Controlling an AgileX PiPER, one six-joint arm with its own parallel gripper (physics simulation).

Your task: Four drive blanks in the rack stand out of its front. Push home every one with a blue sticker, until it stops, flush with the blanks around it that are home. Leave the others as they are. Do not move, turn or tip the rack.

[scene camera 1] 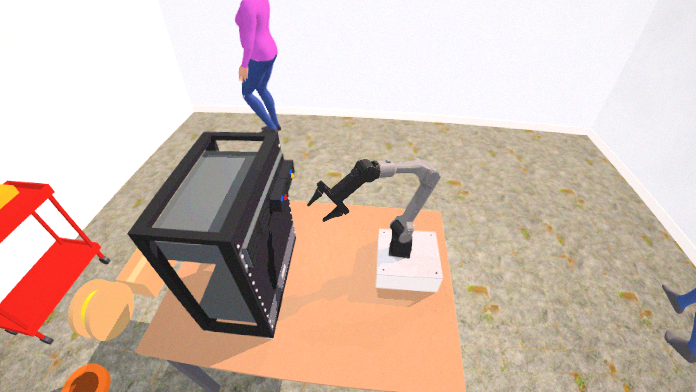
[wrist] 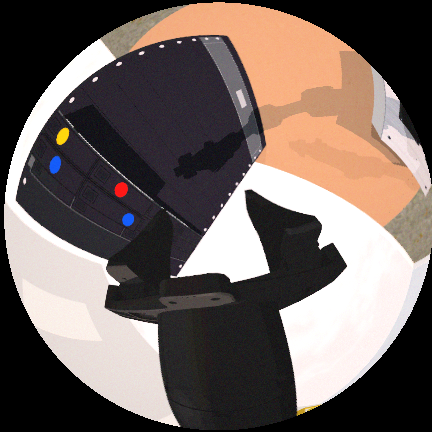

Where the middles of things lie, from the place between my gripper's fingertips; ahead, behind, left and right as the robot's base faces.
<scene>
My hand is 18 cm short of the yellow-sticker blank [wrist: 67, 141], 12 cm to the left of it and 4 cm below it.
</scene>
